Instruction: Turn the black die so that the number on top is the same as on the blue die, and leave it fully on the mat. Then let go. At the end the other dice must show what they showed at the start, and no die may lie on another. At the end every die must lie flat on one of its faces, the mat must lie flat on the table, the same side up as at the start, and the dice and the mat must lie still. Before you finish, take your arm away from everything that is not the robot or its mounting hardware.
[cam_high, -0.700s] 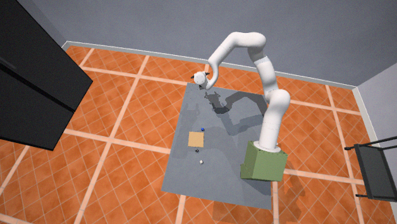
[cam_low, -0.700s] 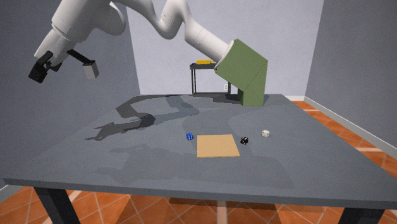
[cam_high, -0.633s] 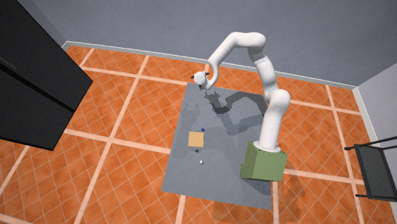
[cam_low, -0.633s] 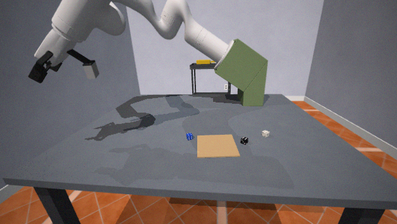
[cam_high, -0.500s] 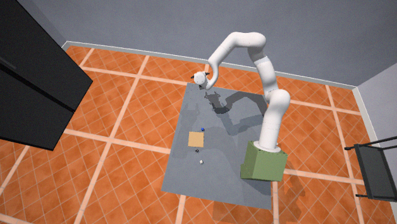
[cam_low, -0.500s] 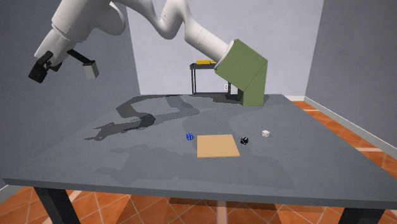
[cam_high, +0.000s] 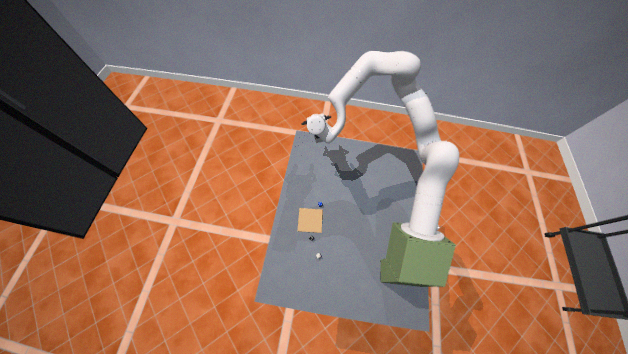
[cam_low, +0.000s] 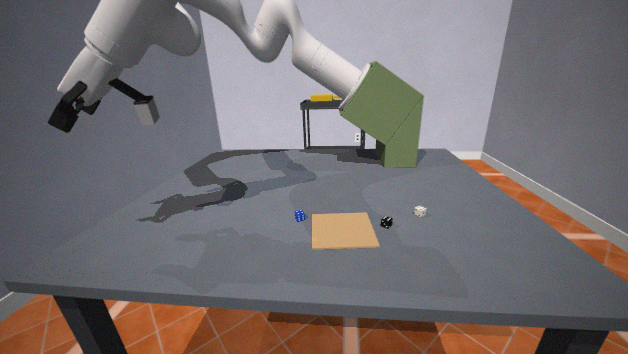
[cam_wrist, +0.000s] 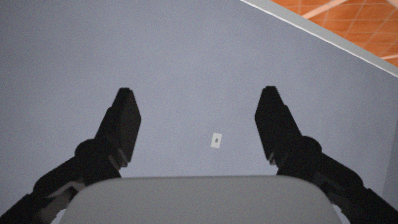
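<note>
Right now my hand is 50 mm past the blue die, 420 mm to the right of it and 270 mm above it. The rest, counted from my hand: tan mat: 10 mm ahead, 520 mm to the left, 280 mm below; white die: 50 mm behind, 730 mm to the left, 270 mm below; black die: 630 mm to the left, 270 mm below.
</note>
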